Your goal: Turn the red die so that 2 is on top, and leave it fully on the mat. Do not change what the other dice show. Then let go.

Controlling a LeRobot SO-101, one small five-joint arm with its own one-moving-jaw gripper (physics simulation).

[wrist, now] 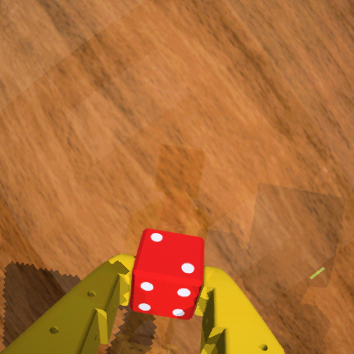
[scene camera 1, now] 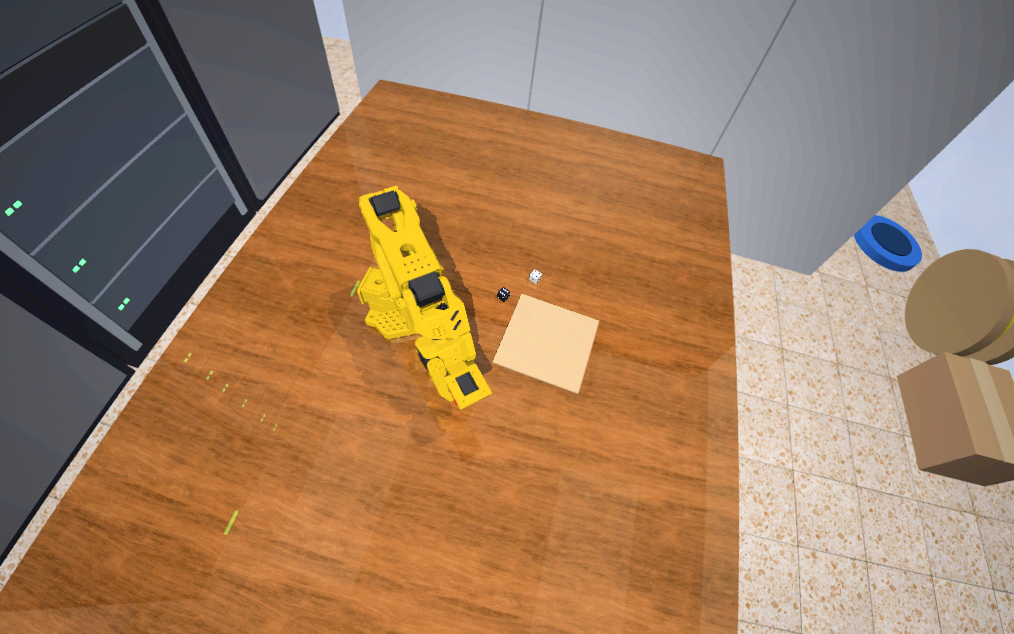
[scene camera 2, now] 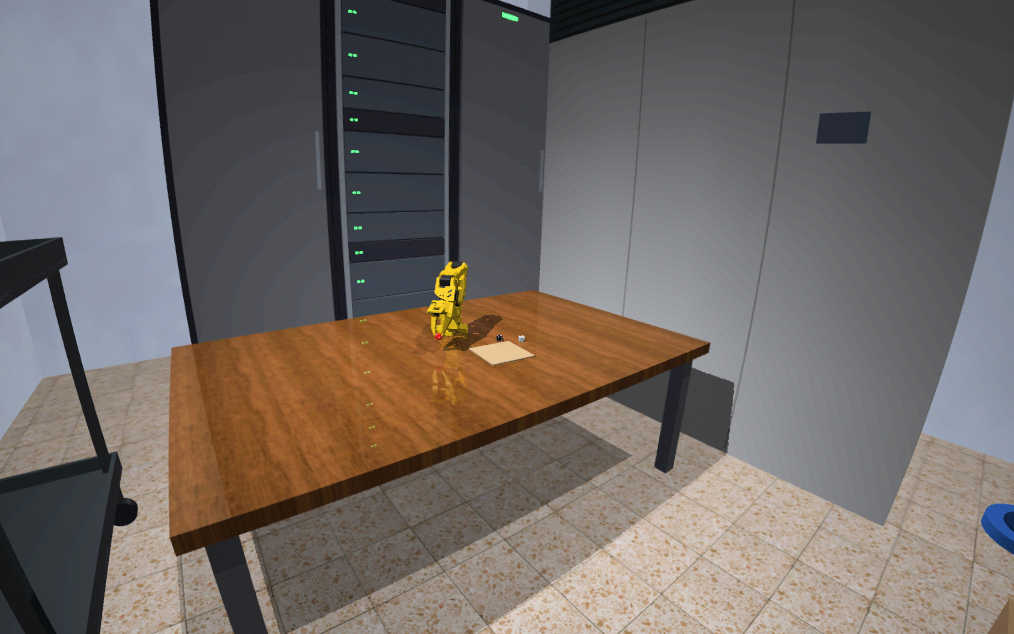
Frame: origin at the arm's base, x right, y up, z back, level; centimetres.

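Where they show: end effector, tool point: [wrist: 133, 274] [scene camera 2: 441, 334]; arm's base, origin of the base link: [scene camera 2: 455, 333].
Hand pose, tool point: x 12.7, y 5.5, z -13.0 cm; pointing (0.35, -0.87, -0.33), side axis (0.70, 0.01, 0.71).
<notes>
Things, the pixels of their top centre, and the offset from my tool point. Level surfaces: height alone.
- red die, middle of its top: [wrist: 164, 290] [scene camera 2: 438, 333] dx +0.5, dy +0.5, dz +0.6 cm
- tan mat, middle of its top: [scene camera 1: 548, 340] [scene camera 2: 501, 351] dx -14.3, dy -5.1, dz -9.9 cm
- black die, middle of its top: [scene camera 1: 503, 291] [scene camera 2: 499, 335] dx -20.5, dy -3.8, dz -0.7 cm
- white die, middle of its top: [scene camera 1: 536, 273] [scene camera 2: 521, 336] dx -25.9, dy -3.8, dz -5.1 cm
- wooden table, its level: dy -5.4 cm
The red die [wrist: 169, 257] [scene camera 2: 438, 336] is held between the two jaws of my gripper [wrist: 166, 281]. In the wrist view its larger visible face shows 2 and the face below it shows 4. In scene camera 1 a sliver of the red die [scene camera 1: 454, 402] shows at the gripper's lower edge. The tan mat [scene camera 1: 545, 343] [scene camera 2: 502, 353] lies to the right of the gripper, and the die is off it. Scene camera 2 shows the die low, near the table top; whether it touches the wood is too small to tell.
A black die [scene camera 1: 503, 294] [scene camera 2: 499, 337] stands on the table just off the mat's upper left corner in scene camera 1. A white die [scene camera 1: 535, 276] [scene camera 2: 521, 338] stands beyond the mat's upper edge. Both are on the wooden table [scene camera 1: 598, 463] [scene camera 2: 299, 418].
</notes>
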